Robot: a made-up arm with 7 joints. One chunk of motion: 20 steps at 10 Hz.
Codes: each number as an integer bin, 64 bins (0 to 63) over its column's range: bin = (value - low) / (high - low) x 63, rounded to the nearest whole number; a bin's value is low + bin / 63 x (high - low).
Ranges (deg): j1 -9.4..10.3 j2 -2..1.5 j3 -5.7..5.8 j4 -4.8..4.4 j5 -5..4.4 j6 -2.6..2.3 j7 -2.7..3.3
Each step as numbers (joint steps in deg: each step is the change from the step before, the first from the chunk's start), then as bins.
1 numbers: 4.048 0.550 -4.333 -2.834 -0.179 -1.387 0.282
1 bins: 43 46 7 13 32 16 31
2 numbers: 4.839 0.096 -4.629 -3.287 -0.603 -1.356 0.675
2 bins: 46 38 6 10 29 16 35
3 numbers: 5.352 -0.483 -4.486 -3.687 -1.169 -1.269 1.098
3 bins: 47 27 7 8 26 17 40
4 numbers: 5.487 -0.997 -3.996 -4.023 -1.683 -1.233 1.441
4 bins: 48 18 9 5 22 18 43
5 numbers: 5.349 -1.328 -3.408 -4.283 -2.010 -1.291 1.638
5 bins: 47 12 13 4 20 17 46
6 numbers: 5.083 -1.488 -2.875 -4.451 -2.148 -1.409 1.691
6 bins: 46 9 15 2 19 15 46
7 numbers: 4.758 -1.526 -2.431 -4.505 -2.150 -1.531 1.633
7 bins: 45 9 18 2 19 14 45
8 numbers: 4.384 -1.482 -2.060 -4.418 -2.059 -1.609 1.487
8 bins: 44 9 20 3 20 13 44
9 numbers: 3.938 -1.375 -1.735 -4.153 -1.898 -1.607 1.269
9 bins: 43 11 22 4 21 13 42
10 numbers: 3.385 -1.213 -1.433 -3.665 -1.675 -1.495 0.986
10 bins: 41 14 23 8 22 14 39
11 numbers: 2.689 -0.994 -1.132 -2.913 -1.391 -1.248 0.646
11 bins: 39 18 25 13 24 17 35
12 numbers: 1.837 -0.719 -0.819 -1.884 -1.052 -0.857 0.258
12 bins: 36 23 27 20 26 22 31
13 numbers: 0.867 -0.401 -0.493 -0.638 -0.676 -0.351 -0.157
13 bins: 33 29 29 29 29 29 27
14 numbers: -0.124 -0.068 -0.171 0.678 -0.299 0.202 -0.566
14 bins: 30 35 30 38 32 36 22
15 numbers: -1.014 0.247 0.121 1.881 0.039 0.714 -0.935
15 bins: 27 40 32 46 34 43 19
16 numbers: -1.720 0.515 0.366 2.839 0.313 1.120 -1.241
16 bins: 25 45 33 52 36 48 15
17 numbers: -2.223 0.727 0.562 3.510 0.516 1.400 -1.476
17 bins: 23 49 34 57 37 51 13
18 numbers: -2.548 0.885 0.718 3.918 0.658 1.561 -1.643
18 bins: 22 52 35 60 38 53 11
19 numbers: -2.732 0.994 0.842 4.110 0.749 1.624 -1.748
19 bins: 21 54 36 61 39 54 10
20 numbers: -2.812 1.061 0.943 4.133 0.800 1.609 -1.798
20 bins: 21 55 36 61 39 54 9
